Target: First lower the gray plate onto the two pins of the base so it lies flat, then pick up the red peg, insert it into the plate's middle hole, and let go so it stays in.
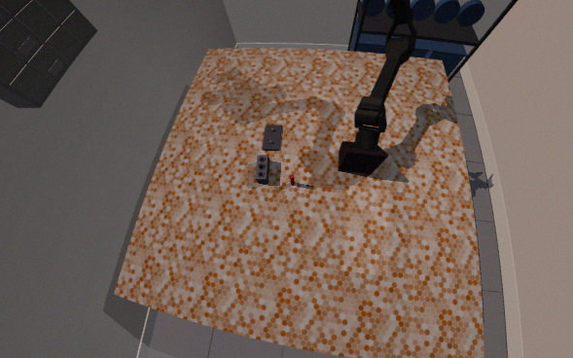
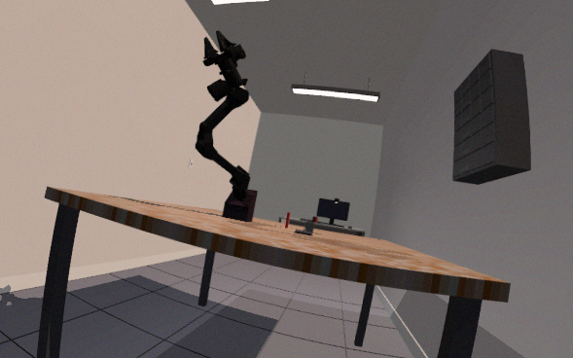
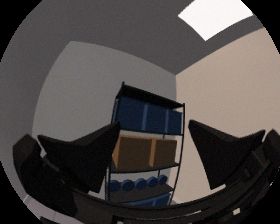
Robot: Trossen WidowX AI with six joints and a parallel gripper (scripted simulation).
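My gripper tip is 39 cm short of the gray plate, 60 cm to the right of it and 60 cm above it. The rest, counted from my gripper tip: red peg: 28 cm ahead, 64 cm to the left, 59 cm below; base: 39 cm ahead, 45 cm to the left, 63 cm below.
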